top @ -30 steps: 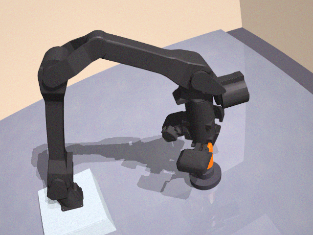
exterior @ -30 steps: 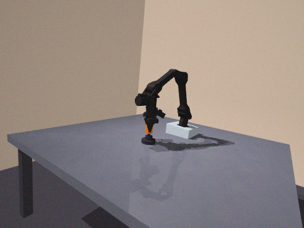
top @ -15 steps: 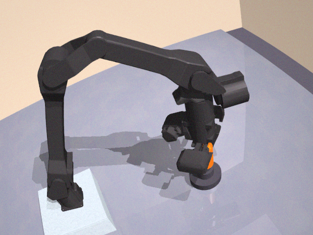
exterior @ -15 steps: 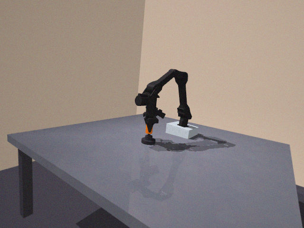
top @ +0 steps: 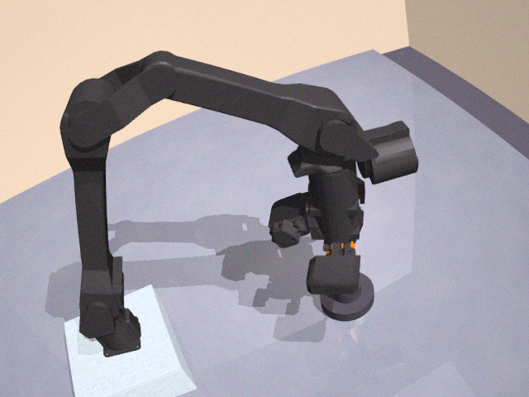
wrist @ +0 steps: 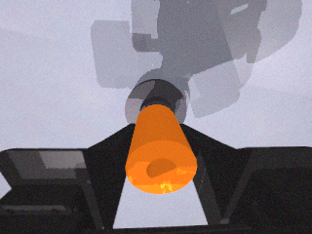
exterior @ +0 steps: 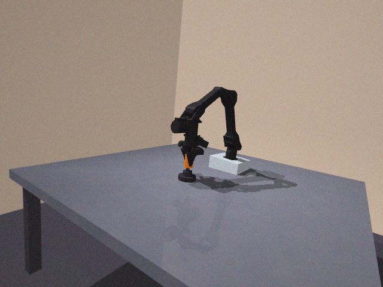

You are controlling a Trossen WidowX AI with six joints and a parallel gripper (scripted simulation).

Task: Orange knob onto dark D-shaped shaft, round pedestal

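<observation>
The orange knob lies 2 cm above my gripper tip. From my gripper tip the other things lie so: round dark pedestal (4 cm below).
</observation>
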